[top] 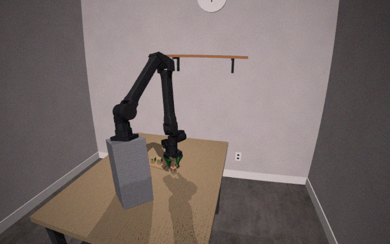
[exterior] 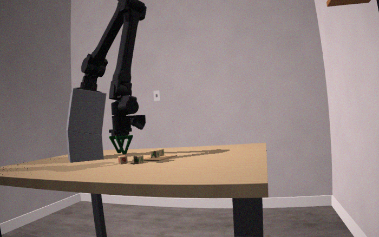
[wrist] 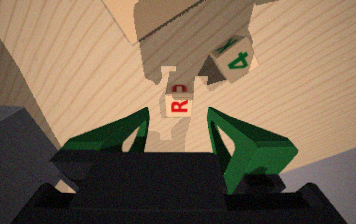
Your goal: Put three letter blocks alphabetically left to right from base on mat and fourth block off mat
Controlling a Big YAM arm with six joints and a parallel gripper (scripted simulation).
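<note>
Now: hand 14 cm to the right of the green-lettered block, 6 cm short of it and 3 cm above it. Also, from my hand: dark block 19 cm to the left, 5 cm ahead, 3 cm below; pale mat 14 cm to the left, 6 cm ahead, 5 cm below.
</note>
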